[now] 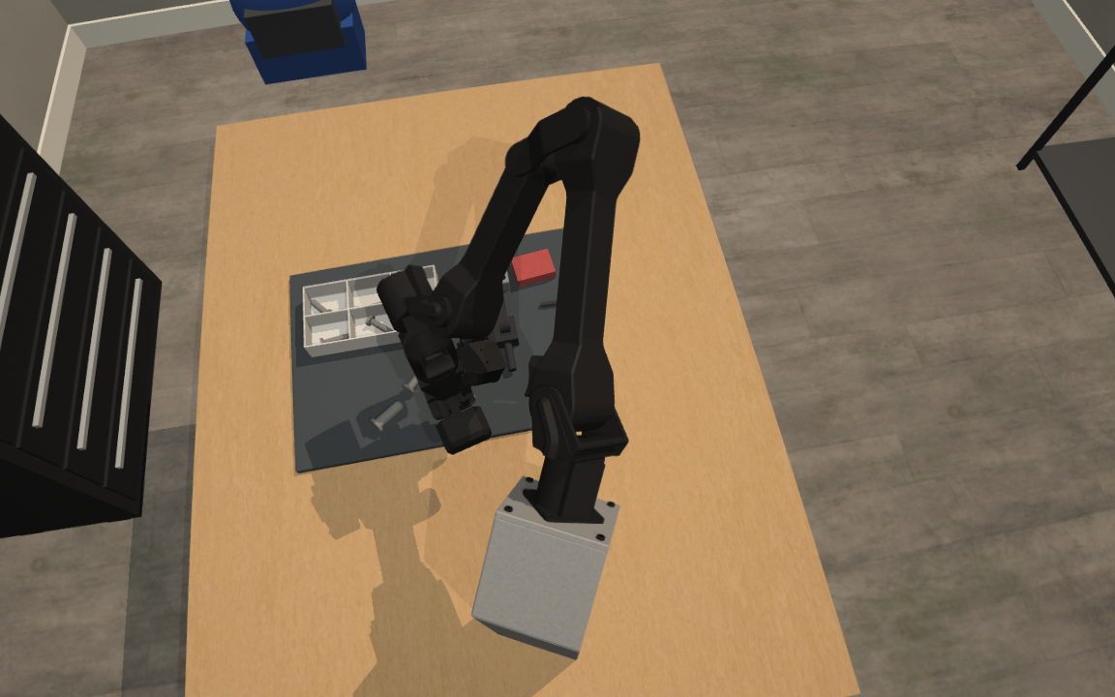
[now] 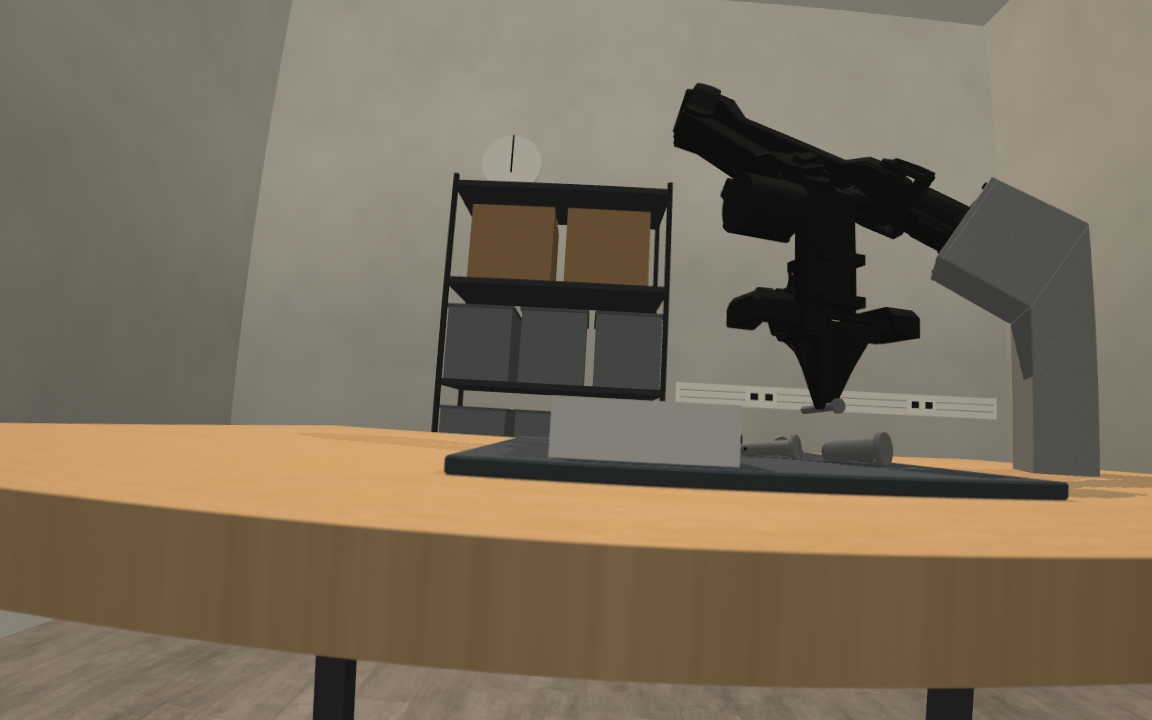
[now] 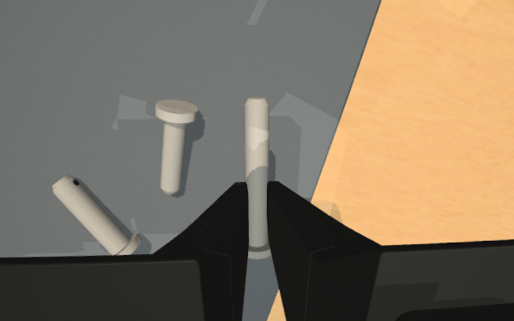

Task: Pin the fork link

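My hand is 3 cm above the long thin pin and 1 cm to the left of it. From my hand the other things lie so: grey eye plate (14 cm to the right, 10 cm ahead, 7 cm below); parts box (22 cm ahead, 7 cm below, 2 cm to the left); dark mat (12 cm ahead, 8 cm below, 4 cm to the right).
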